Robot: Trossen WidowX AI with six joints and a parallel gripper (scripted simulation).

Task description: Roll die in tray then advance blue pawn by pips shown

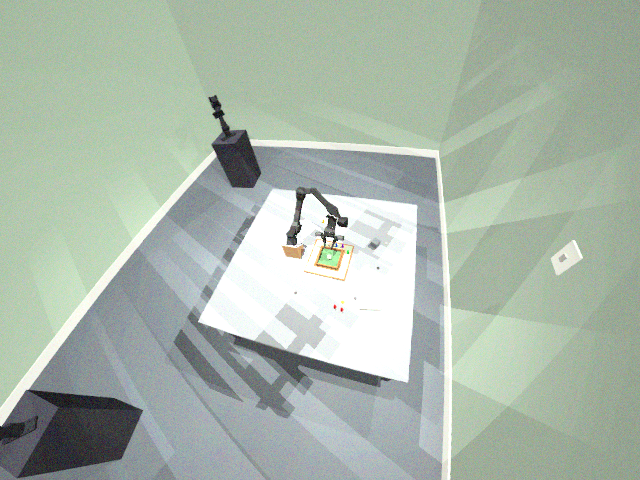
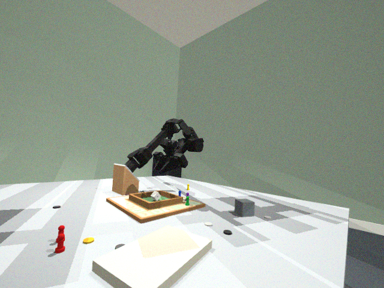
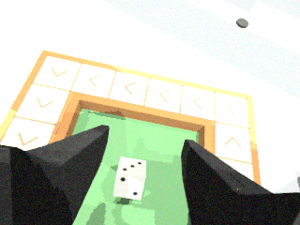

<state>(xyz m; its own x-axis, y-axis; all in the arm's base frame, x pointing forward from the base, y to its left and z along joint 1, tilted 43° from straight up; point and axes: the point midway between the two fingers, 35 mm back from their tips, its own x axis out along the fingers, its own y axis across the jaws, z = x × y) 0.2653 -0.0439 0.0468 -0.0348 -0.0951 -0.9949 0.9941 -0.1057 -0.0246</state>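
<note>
Now: gripper tip 11 cm to the right of the blue pawn, 10 cm above it and 4 cm short of it. The rest, counted from my gripper tip: white die 6 cm below, 1 cm to the left; then green pawn 13 cm ahead, 10 cm below, 6 cm to the left; then purple pawn 11 cm to the left, 10 cm below, 8 cm ahead.
</note>
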